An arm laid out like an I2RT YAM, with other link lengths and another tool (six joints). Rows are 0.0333 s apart.
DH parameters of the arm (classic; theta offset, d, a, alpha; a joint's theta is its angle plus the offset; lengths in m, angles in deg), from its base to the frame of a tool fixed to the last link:
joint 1: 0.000 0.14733 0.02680 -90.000
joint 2: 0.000 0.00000 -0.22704 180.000
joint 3: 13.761 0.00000 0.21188 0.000
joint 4: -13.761 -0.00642 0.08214 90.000
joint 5: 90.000 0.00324 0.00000 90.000
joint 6: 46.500 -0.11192 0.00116 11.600
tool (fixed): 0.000 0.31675 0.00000 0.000
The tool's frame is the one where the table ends.
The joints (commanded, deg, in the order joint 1, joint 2, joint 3, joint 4, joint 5, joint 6), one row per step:
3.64, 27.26, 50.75, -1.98, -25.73, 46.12
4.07, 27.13, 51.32, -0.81, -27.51, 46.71
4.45, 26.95, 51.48, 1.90, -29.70, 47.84
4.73, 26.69, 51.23, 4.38, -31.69, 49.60
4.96, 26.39, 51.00, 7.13, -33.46, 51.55
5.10, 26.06, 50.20, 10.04, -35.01, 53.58
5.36, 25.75, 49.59, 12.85, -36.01, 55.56
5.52, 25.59, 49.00, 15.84, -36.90, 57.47
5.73, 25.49, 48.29, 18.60, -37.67, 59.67
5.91, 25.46, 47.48, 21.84, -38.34, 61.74
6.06, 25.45, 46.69, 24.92, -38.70, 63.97
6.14, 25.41, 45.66, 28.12, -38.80, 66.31
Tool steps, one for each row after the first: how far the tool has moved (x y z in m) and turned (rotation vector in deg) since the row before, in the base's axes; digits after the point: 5 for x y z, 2 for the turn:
-0.00670, 0.00797, 0.00938, -0.08, -1.61, 2.28
-0.00898, 0.00896, 0.01260, 0.16, -2.50, 2.78
-0.00739, 0.00787, 0.00776, 0.54, -1.55, 2.75
-0.00854, 0.00674, 0.00870, 0.67, -1.72, 2.59
-0.00653, 0.00574, 0.00498, 0.68, -1.24, 2.35
-0.00700, 0.00424, 0.00586, 0.85, -1.29, 2.01
-0.00668, 0.00346, 0.00602, 0.80, -1.36, 1.81
-0.00512, 0.00347, 0.00359, 0.91, -0.73, 1.93
-0.00570, 0.00293, 0.00445, 0.86, -1.10, 1.78
-0.00494, 0.00192, 0.00376, 1.07, -0.80, 1.64
-0.00402, 0.00098, 0.00260, 1.24, -0.62, 1.49

